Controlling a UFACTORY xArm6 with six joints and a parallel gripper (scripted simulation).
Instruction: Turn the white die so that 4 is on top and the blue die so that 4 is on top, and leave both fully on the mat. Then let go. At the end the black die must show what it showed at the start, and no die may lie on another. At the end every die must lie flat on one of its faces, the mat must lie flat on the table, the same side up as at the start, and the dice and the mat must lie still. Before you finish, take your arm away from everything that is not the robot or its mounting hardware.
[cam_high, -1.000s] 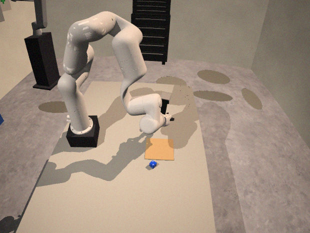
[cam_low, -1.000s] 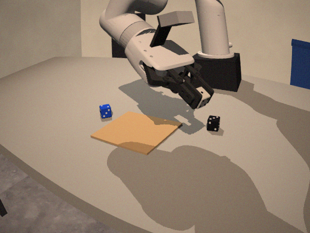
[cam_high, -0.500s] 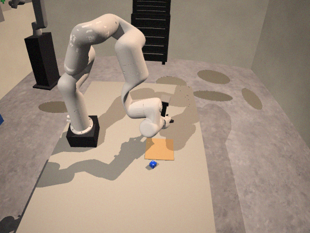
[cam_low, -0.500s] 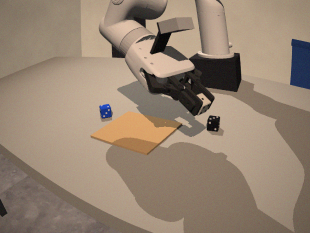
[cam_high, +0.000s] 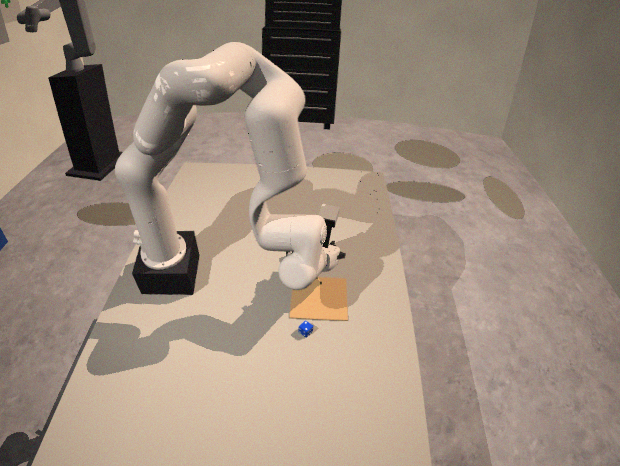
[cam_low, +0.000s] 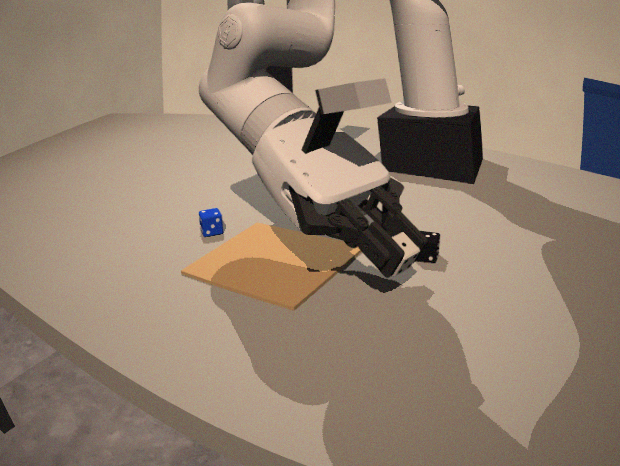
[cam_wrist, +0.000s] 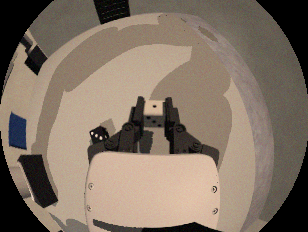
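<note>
Right now the black die is 90 mm behind my hand, 10 mm to the right of it and 40 mm below it. Round my hand: white die (10 mm to the left, 10 mm below); blue die (10 mm ahead, 250 mm to the right, 40 mm below); orange mat (10 mm ahead, 140 mm to the right, 50 mm below).
</note>
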